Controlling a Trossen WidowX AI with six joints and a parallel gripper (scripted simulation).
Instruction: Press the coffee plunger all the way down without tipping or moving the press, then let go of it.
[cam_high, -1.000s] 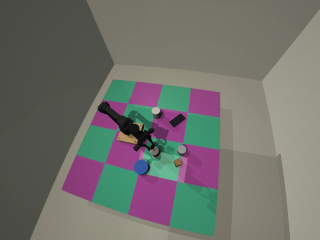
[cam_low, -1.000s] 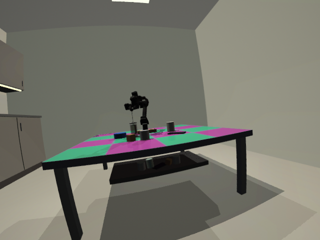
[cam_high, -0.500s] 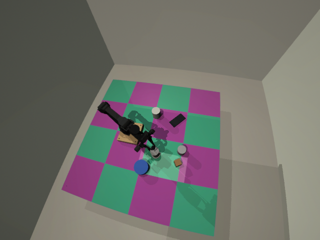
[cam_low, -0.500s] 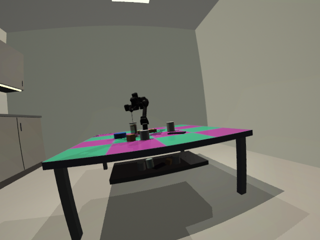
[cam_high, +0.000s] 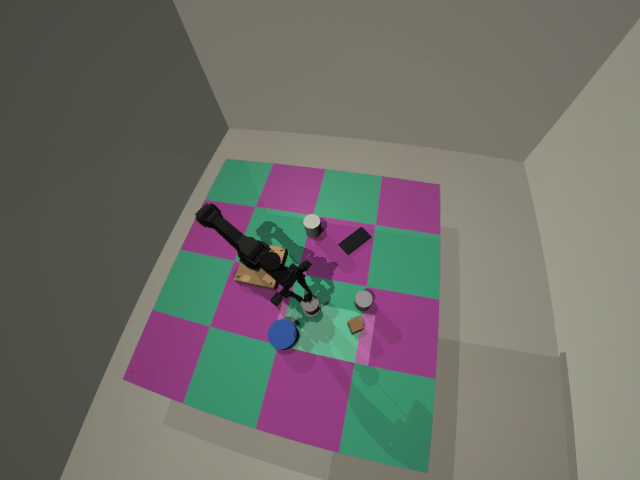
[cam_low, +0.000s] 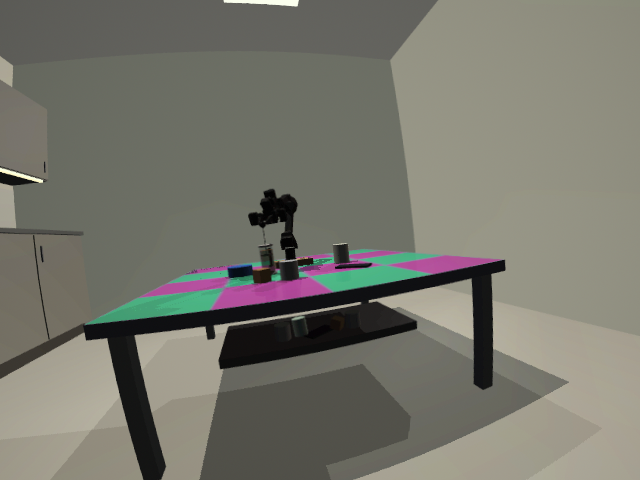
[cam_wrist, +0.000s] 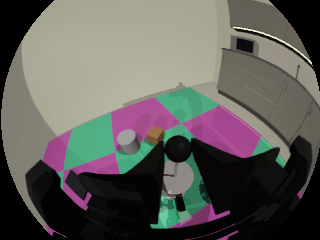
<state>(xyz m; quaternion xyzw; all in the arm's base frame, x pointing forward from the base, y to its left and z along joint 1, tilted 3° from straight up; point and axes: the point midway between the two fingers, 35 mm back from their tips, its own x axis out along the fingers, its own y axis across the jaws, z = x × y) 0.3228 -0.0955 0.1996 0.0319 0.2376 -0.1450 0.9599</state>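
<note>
Right now my gripper tip is 120 mm above the coffee press, 30 mm past it and 10 mm to the right of it. Also, from my gripper tip: white-topped cylinder: 370 mm to the left, 180 mm below, 150 mm behind; blue disc: 210 mm below, 140 mm to the right, 90 mm behind.
</note>
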